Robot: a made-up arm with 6 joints.
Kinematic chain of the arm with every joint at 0, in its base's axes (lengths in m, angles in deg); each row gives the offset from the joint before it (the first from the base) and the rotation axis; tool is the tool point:
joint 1: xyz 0 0 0.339 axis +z
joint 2: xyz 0.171 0 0 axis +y
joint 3: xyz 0 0 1.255 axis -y
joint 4: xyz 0 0 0.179 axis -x
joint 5: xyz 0.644 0 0 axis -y
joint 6: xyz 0.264 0 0 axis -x
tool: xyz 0 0 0
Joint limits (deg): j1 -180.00..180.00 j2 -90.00..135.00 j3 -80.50..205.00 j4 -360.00..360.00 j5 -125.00..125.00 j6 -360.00..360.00
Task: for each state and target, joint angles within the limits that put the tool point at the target. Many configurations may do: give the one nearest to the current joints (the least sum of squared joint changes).
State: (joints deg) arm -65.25 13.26 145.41 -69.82 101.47 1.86
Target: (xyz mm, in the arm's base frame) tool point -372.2 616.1 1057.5
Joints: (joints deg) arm -76.03 -17.68 178.38 -55.21 101.57 1.86
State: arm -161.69 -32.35 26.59 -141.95 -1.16 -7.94
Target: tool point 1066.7 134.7 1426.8
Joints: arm -173.94 -82.22 -1.50 -143.17 7.75 -7.94
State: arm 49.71 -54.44 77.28 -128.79 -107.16 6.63
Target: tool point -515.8 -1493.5 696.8
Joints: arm 77.05 -66.57 93.80 -132.18 -120.80 6.63
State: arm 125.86 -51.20 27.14 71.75 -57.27 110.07
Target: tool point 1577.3 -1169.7 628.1
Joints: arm 140.39 -85.81 70.77 84.30 -23.42 110.07
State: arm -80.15 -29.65 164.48 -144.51 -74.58 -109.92
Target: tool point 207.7 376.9 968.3
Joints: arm -97.51 -5.29 197.91 -143.48 -85.74 -109.92
